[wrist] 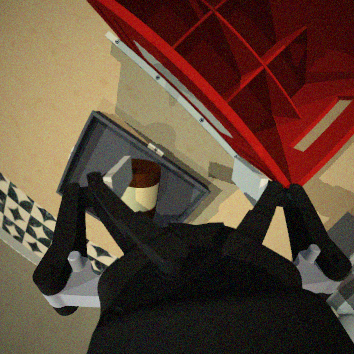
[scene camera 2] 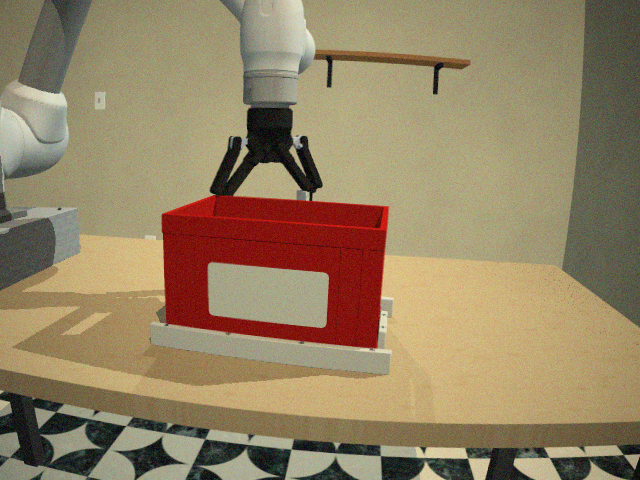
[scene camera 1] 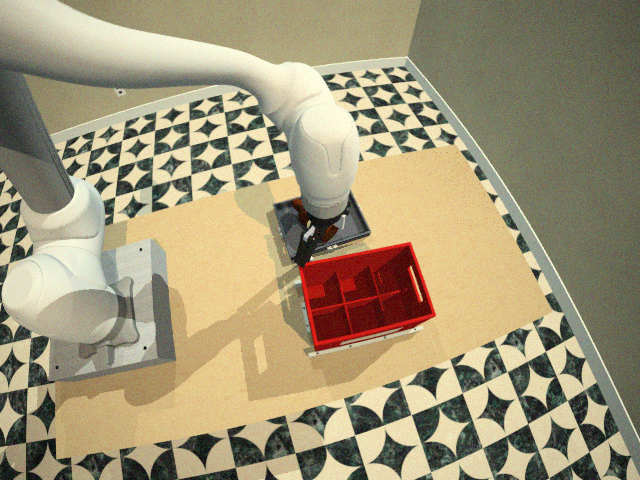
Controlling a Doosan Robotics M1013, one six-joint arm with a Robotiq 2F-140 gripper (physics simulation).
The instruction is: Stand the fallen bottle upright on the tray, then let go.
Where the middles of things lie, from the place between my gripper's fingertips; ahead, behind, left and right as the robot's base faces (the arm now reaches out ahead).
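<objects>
Measured from the brown bottle (wrist: 141, 193), my gripper is 20 mm short of it and 120 mm to the right of it, and I have my gripper 60 mm above it.
</objects>
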